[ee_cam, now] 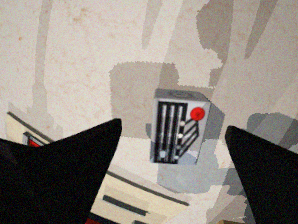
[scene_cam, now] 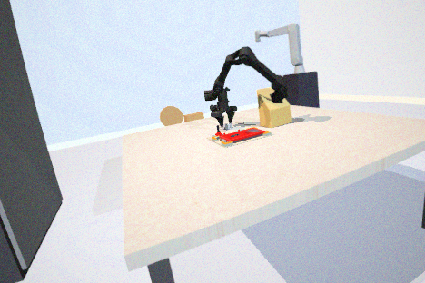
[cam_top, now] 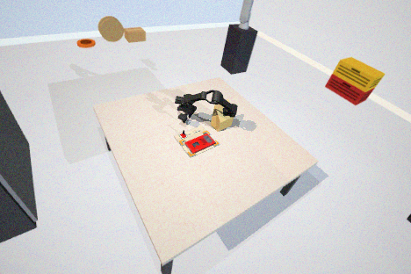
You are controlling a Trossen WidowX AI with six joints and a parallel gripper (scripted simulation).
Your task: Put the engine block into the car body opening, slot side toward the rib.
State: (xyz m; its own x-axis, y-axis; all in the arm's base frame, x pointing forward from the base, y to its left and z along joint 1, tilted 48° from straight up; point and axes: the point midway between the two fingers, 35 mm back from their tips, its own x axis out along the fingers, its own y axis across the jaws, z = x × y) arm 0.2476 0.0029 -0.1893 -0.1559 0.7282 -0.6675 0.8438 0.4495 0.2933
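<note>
Now: gripper tip 1 cm above the engine block.
</note>
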